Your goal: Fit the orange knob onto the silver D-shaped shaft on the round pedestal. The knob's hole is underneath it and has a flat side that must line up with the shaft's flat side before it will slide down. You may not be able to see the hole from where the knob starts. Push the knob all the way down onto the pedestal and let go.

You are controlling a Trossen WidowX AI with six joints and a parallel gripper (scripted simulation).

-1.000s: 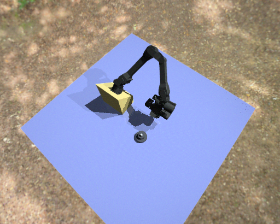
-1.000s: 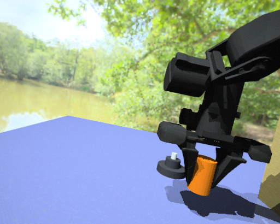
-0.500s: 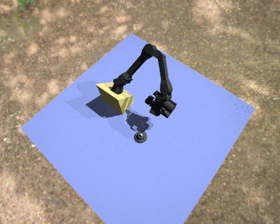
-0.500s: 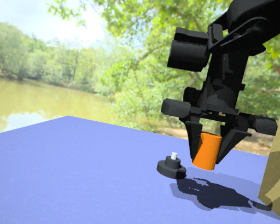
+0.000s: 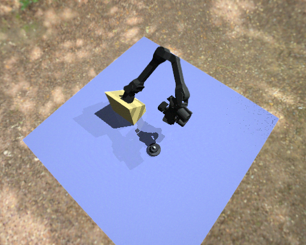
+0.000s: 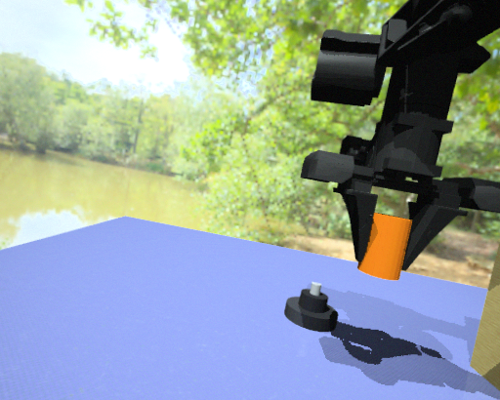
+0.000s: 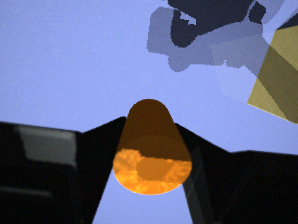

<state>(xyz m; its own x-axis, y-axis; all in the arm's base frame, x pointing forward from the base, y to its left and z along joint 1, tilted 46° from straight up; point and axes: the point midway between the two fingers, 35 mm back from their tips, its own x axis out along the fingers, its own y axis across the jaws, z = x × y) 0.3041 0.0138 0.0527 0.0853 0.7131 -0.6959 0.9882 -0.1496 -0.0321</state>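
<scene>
Now: the round pedestal 10 mm behind my gripper tip, 190 mm to the right of it and 110 mm below it. Round my gripper tip: orange knob (30 mm above).
</scene>
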